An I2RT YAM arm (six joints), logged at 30 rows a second.
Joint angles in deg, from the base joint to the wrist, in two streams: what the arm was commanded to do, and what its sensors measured. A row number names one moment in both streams.
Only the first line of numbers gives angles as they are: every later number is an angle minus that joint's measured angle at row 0.
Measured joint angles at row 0: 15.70 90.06 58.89 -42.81 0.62 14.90
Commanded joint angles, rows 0 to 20: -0.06 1.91 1.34 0.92 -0.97 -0.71; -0.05 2.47 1.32 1.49 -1.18 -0.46; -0.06 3.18 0.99 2.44 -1.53 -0.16; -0.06 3.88 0.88 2.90 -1.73 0.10; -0.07 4.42 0.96 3.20 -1.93 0.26; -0.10 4.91 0.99 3.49 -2.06 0.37; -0.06 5.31 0.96 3.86 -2.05 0.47; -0.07 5.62 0.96 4.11 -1.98 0.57; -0.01 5.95 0.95 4.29 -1.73 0.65; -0.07 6.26 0.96 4.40 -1.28 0.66; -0.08 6.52 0.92 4.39 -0.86 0.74; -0.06 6.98 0.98 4.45 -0.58 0.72; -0.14 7.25 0.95 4.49 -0.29 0.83; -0.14 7.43 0.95 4.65 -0.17 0.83; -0.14 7.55 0.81 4.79 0.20 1.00; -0.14 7.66 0.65 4.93 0.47 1.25; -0.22 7.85 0.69 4.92 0.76 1.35; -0.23 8.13 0.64 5.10 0.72 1.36; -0.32 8.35 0.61 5.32 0.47 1.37; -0.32 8.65 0.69 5.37 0.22 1.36; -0.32 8.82 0.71 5.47 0.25 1.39
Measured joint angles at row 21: -0.06 8.57 0.00 5.58 -0.57 0.67
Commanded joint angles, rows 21 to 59: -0.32 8.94 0.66 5.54 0.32 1.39; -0.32 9.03 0.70 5.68 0.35 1.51; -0.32 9.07 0.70 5.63 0.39 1.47; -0.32 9.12 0.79 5.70 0.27 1.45; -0.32 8.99 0.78 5.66 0.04 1.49; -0.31 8.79 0.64 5.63 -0.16 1.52; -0.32 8.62 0.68 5.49 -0.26 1.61; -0.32 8.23 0.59 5.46 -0.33 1.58; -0.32 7.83 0.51 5.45 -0.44 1.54; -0.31 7.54 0.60 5.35 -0.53 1.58; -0.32 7.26 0.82 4.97 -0.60 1.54; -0.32 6.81 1.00 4.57 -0.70 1.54; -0.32 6.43 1.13 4.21 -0.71 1.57; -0.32 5.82 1.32 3.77 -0.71 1.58; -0.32 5.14 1.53 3.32 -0.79 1.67; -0.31 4.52 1.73 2.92 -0.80 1.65; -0.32 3.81 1.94 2.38 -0.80 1.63; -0.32 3.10 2.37 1.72 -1.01 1.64; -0.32 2.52 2.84 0.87 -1.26 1.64; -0.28 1.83 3.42 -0.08 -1.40 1.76; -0.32 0.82 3.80 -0.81 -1.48 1.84; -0.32 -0.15 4.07 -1.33 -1.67 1.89; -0.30 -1.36 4.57 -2.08 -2.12 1.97; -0.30 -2.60 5.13 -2.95 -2.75 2.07; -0.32 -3.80 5.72 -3.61 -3.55 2.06; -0.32 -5.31 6.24 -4.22 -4.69 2.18; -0.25 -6.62 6.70 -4.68 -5.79 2.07; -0.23 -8.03 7.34 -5.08 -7.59 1.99; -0.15 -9.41 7.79 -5.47 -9.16 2.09; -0.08 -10.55 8.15 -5.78 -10.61 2.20; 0.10 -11.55 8.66 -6.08 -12.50 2.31; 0.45 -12.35 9.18 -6.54 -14.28 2.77; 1.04 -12.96 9.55 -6.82 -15.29 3.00; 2.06 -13.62 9.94 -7.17 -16.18 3.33; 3.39 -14.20 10.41 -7.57 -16.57 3.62; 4.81 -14.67 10.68 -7.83 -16.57 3.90; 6.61 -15.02 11.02 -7.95 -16.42 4.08; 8.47 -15.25 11.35 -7.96 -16.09 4.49; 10.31 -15.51 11.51 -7.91 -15.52 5.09
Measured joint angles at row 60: 6.74 -14.10 9.45 -5.00 -13.94 3.38
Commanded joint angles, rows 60 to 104: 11.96 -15.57 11.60 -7.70 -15.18 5.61; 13.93 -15.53 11.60 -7.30 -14.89 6.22; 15.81 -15.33 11.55 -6.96 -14.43 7.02; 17.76 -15.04 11.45 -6.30 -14.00 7.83; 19.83 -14.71 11.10 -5.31 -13.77 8.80; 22.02 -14.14 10.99 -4.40 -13.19 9.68; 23.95 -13.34 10.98 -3.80 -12.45 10.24; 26.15 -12.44 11.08 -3.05 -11.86 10.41; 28.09 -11.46 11.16 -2.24 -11.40 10.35; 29.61 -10.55 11.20 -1.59 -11.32 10.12; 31.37 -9.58 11.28 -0.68 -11.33 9.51; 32.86 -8.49 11.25 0.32 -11.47 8.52; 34.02 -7.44 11.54 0.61 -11.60 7.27; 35.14 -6.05 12.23 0.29 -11.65 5.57; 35.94 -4.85 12.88 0.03 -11.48 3.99; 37.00 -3.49 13.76 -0.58 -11.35 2.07; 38.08 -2.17 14.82 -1.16 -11.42 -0.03; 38.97 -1.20 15.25 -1.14 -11.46 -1.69; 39.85 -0.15 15.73 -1.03 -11.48 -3.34; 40.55 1.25 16.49 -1.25 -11.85 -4.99; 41.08 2.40 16.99 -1.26 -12.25 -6.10; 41.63 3.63 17.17 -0.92 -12.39 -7.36; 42.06 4.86 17.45 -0.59 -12.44 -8.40; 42.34 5.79 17.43 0.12 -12.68 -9.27; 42.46 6.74 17.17 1.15 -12.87 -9.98; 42.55 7.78 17.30 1.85 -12.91 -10.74; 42.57 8.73 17.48 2.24 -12.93 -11.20; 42.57 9.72 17.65 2.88 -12.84 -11.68; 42.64 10.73 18.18 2.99 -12.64 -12.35; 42.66 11.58 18.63 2.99 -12.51 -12.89; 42.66 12.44 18.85 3.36 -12.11 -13.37; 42.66 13.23 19.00 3.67 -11.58 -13.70; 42.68 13.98 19.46 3.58 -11.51 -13.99; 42.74 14.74 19.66 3.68 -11.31 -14.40; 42.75 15.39 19.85 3.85 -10.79 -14.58; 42.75 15.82 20.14 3.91 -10.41 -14.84; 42.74 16.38 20.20 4.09 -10.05 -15.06; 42.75 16.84 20.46 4.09 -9.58 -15.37; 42.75 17.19 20.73 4.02 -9.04 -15.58; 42.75 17.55 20.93 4.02 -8.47 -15.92; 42.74 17.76 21.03 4.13 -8.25 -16.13; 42.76 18.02 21.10 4.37 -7.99 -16.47; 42.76 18.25 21.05 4.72 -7.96 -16.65; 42.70 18.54 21.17 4.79 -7.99 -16.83; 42.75 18.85 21.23 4.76 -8.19 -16.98
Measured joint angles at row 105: 42.65 18.54 19.28 4.90 -9.18 -15.26
